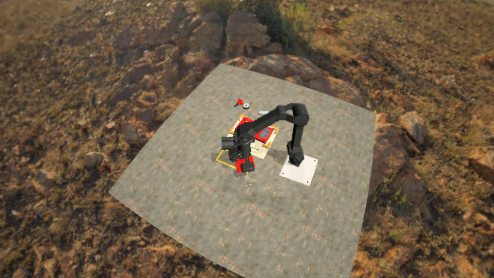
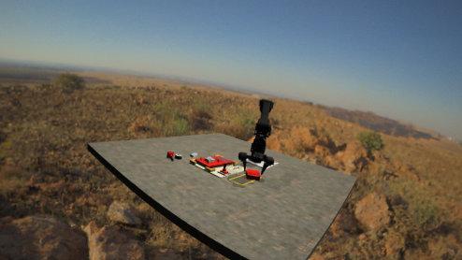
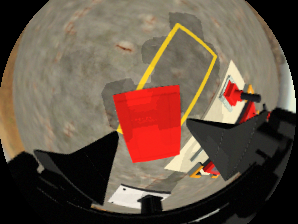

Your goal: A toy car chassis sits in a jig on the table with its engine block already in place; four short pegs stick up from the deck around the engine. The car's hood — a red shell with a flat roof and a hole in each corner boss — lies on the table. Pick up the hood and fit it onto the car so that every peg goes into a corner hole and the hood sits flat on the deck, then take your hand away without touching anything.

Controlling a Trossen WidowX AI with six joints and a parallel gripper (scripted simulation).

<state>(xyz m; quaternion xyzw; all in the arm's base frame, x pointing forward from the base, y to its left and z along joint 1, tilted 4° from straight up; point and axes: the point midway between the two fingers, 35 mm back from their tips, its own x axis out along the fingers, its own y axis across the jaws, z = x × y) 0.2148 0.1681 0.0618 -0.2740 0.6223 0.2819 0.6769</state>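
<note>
Right now the red hood is right at my gripper tip. The rest, counted from my gripper tip: pale jig (90 mm ahead, 190 mm to the right, 10 mm below); wheel (240 mm ahead, 360 mm to the right, 10 mm below).
</note>
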